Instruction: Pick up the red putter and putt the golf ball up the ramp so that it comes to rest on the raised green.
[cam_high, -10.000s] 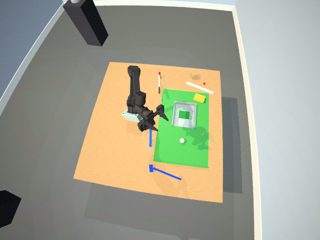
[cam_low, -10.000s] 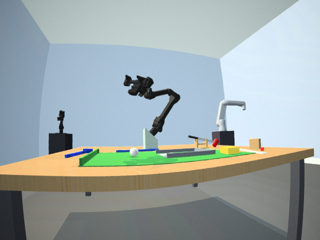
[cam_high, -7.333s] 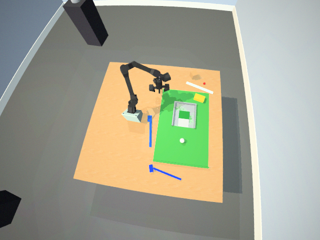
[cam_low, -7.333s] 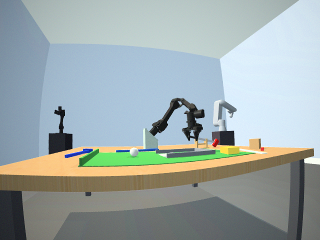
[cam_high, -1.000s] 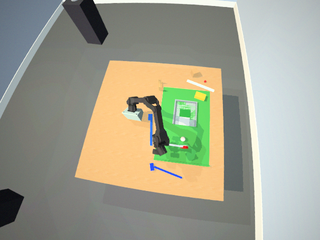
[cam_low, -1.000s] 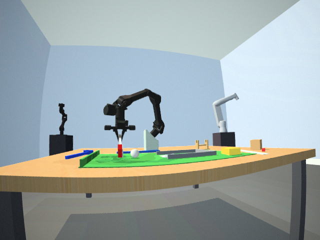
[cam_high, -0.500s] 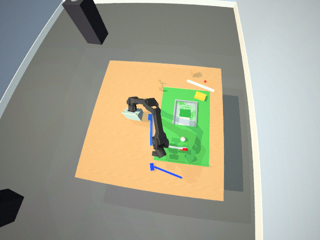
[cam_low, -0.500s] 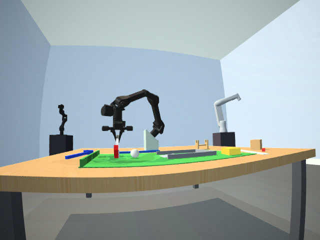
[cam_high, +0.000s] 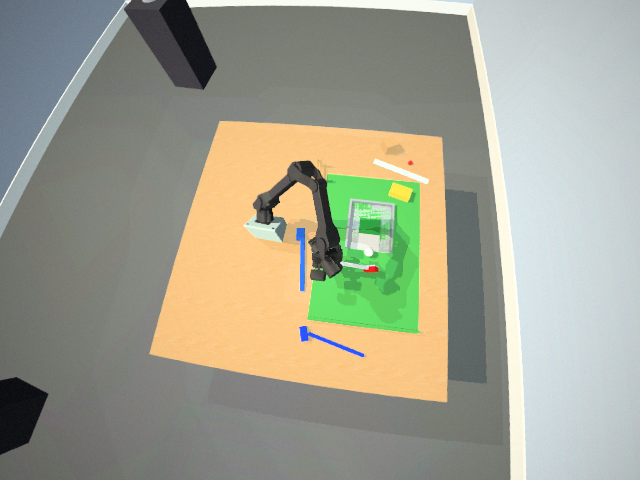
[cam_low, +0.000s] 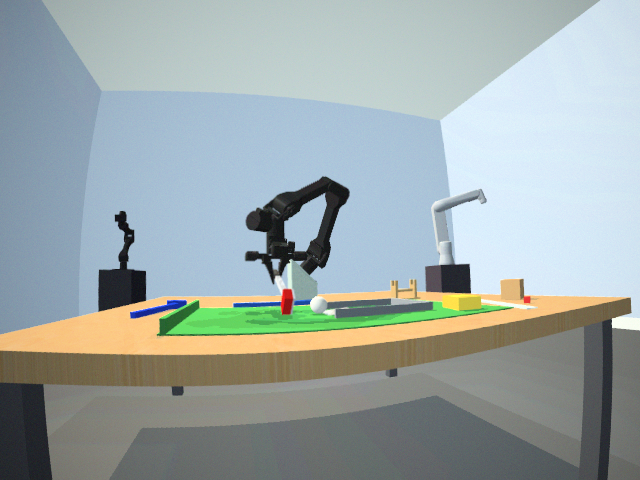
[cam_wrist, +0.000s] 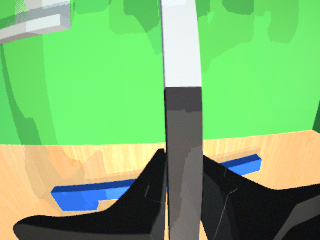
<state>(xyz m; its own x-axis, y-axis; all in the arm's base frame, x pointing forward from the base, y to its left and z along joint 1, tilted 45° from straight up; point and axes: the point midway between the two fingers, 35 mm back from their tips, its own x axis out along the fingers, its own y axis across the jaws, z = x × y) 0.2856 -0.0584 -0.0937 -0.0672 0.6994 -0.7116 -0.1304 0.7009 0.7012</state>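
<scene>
My gripper tip is 110 mm short of the red putter and 20 mm to the right of it. Also, from my gripper tip: small wooden rack: 470 mm to the left, 130 mm behind, 40 mm below; then green mat: 190 mm ahead, 140 mm to the left, 70 mm below; then white golf ball: 200 mm ahead, 110 mm to the left, 50 mm below.
</scene>
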